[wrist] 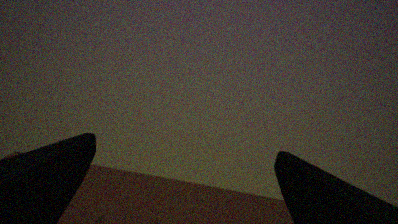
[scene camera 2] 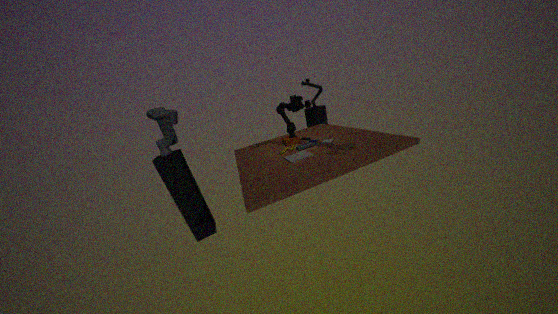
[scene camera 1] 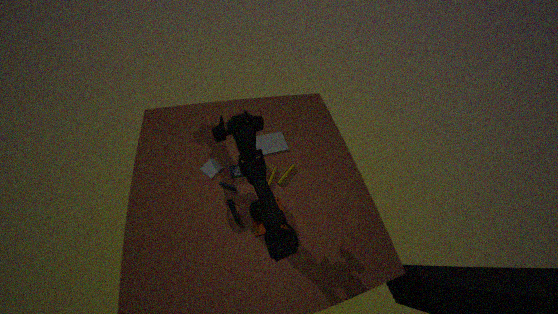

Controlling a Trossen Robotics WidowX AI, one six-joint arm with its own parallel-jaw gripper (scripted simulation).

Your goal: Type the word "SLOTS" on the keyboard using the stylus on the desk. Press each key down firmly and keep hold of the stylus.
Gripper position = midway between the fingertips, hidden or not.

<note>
My gripper [scene camera 1: 232, 112] is open and holds nothing.
My gripper shows as well in the wrist view [wrist: 189, 151].
</note>
